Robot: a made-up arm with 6 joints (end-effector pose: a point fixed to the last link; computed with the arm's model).
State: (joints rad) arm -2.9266 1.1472 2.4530 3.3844 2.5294 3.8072
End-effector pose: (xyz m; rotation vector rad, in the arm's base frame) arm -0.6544 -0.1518 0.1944 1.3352 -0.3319 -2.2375
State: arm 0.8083 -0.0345 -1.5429 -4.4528 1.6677 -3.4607
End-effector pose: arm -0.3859 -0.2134 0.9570 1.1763 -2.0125 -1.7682
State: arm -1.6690 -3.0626 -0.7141 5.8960 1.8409 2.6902
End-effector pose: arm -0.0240 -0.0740 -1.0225 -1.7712 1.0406 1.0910
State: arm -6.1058 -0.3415 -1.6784 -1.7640 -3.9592 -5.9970
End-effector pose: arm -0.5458 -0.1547 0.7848 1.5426 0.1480 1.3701
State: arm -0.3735 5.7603 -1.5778 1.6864 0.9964 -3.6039
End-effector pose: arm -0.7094 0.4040 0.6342 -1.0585 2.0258 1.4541
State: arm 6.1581 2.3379 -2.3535 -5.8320 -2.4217 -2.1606
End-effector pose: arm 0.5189 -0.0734 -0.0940 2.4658 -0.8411 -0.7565
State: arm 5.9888 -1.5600 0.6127 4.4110 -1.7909 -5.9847
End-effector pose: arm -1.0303 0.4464 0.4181 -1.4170 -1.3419 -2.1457
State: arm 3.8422 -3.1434 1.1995 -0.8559 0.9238 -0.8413
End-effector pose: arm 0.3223 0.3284 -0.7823 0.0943 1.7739 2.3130
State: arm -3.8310 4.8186 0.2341 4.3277 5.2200 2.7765
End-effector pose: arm 0.8850 -0.8781 0.4367 -0.0384 -1.4236 2.2985
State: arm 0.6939 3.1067 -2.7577 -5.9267 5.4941 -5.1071
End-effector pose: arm 0.0975 0.0764 -0.1863 0.1026 -0.5721 2.1298
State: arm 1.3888 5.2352 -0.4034 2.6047 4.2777 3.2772
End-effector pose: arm -0.1645 -1.0473 0.7035 0.1311 0.8369 1.5281
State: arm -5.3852 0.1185 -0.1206 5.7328 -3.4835 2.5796
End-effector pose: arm 0.0769 0.1038 1.2808 2.7498 1.3443 0.5284
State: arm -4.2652 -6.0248 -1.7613 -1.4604 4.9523 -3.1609
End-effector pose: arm -0.0246 -0.2540 0.9784 -0.9123 -1.7763 1.6785
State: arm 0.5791 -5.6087 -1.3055 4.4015 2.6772 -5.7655
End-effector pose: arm 0.2850 0.1582 1.0434 2.1756 1.4535 0.5989
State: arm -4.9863 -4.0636 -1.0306 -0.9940 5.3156 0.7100
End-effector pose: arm 0.1928 1.0607 -0.1174 -0.9737 -0.0646 1.3932
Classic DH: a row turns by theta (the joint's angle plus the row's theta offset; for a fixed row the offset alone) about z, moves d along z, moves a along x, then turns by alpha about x. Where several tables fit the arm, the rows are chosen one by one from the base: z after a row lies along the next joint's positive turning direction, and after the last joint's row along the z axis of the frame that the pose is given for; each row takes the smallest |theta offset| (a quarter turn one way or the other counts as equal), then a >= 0, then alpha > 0; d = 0 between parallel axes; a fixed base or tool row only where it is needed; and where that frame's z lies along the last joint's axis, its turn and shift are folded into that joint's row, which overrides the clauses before.
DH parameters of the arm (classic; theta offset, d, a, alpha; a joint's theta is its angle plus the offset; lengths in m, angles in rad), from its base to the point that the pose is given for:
joint 1: 0 0.1617 0 -1.5708
joint 2: -1.5708 0 0.8269 0
joint 3: 1.5708 0.0241 0 1.5708
joint 4: 0 0.4033 0 -1.5708
joint 5: 0 0 0 1.5708
joint 6: 0 0.1118 0 0

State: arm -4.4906 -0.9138 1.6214 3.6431 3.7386 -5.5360
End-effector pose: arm 0.0374 -0.4127 0.8671 2.3141 2.0453 -0.4997
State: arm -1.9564 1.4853 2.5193 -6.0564 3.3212 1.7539
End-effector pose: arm -0.2127 -0.5760 0.0268 1.0242 -0.2160 -0.4074
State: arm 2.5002 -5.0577 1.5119 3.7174 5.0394 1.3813
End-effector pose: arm -0.7454 0.4545 0.0029 2.0977 0.7482 -0.1316
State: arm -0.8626 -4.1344 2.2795 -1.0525 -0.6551 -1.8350
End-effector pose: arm 0.2127 -0.1204 -0.4604 -1.6480 1.5426 0.9171
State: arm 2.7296 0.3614 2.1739 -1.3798 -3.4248 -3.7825
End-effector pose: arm -0.4153 0.1887 0.6886 0.1312 0.7021 0.3975
